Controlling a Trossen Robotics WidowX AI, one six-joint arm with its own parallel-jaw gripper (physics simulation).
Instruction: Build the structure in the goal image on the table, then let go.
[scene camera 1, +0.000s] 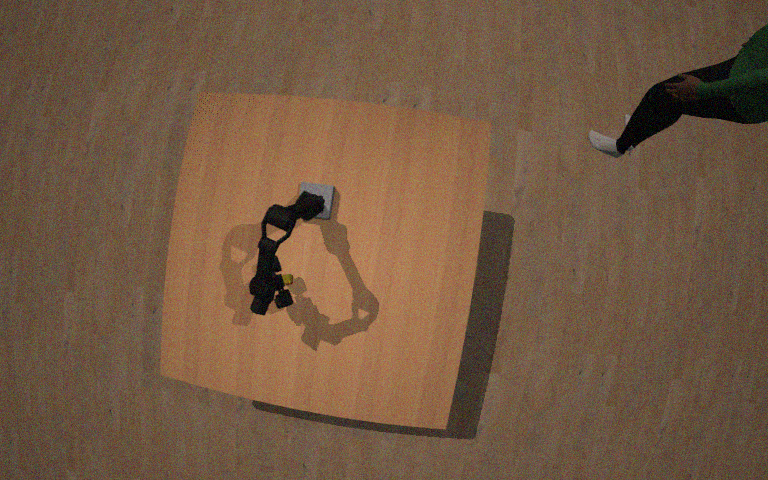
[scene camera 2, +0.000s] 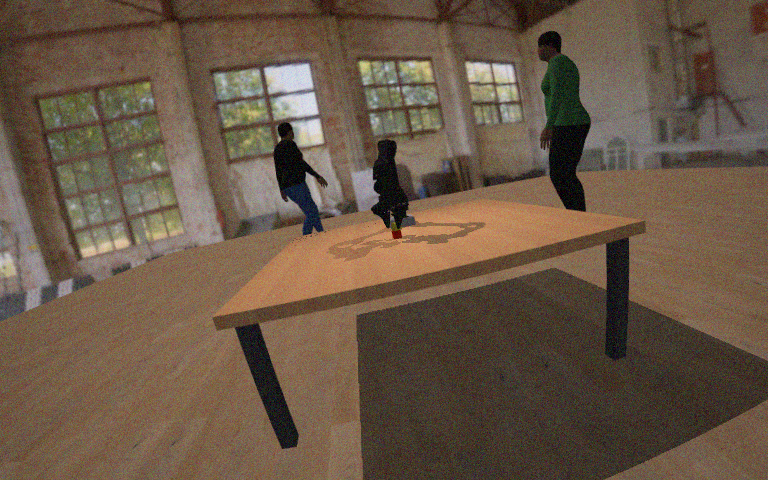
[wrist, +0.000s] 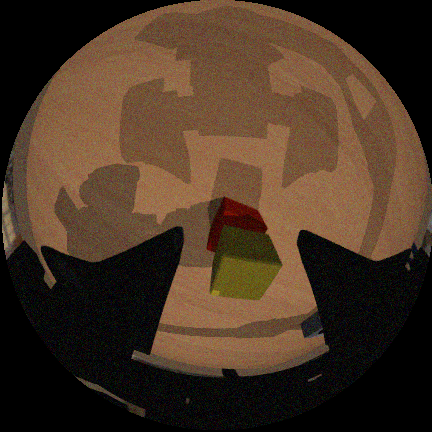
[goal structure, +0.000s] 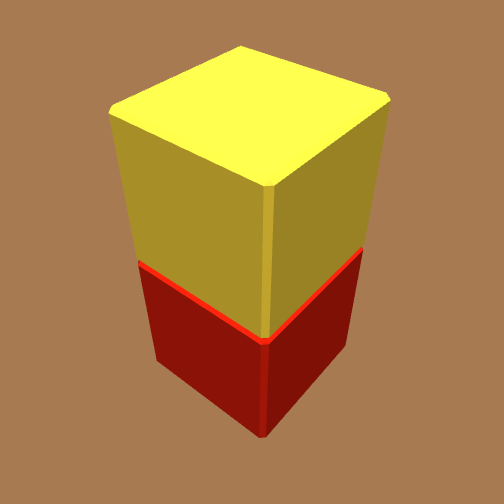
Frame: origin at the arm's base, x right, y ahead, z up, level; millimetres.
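Where they show: gripper, fingertip midpoint: (scene camera 1: 283, 280) (scene camera 2: 393, 228) (wrist: 243, 235); arm's base at its link origin: (scene camera 1: 314, 204).
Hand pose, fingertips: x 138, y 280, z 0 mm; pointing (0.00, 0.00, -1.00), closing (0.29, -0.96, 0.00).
Observation:
Things, the pixels of their top centre, and the offset from my fingertips. Level surfaces: height alone.
- yellow block at its top centre: (wrist: 244, 282) (scene camera 1: 285, 279) (scene camera 2: 395, 222) dy -5, dx -16, dz +23 mm
- red block at its top centre: (wrist: 236, 239) (scene camera 2: 396, 230) dy +0, dx -10, dz -10 mm
- wooden table at its surface level: dz -43 mm
A yellow block (scene camera 1: 287, 279) (scene camera 2: 395, 226) (wrist: 246, 277) sits on top of a red block (scene camera 2: 396, 234) (wrist: 239, 215), which stands on the wooden table (scene camera 1: 396, 226) (scene camera 2: 317, 277). The two make an upright stack. In scene camera 1 the red block does not show beneath the yellow one. My gripper (wrist: 243, 235) is open around the yellow block, with a visible gap between each black finger and the block's sides in the wrist view. The block's far faces are hidden in the wrist view.
The arm's grey base plate (scene camera 1: 328, 195) (scene camera 2: 408, 220) stands on the table behind the stack. The arm casts shadows over the table. A person in a green top (scene camera 1: 747, 90) (scene camera 2: 566, 90) and a person in a black top (scene camera 2: 291, 164) stand beyond the table.

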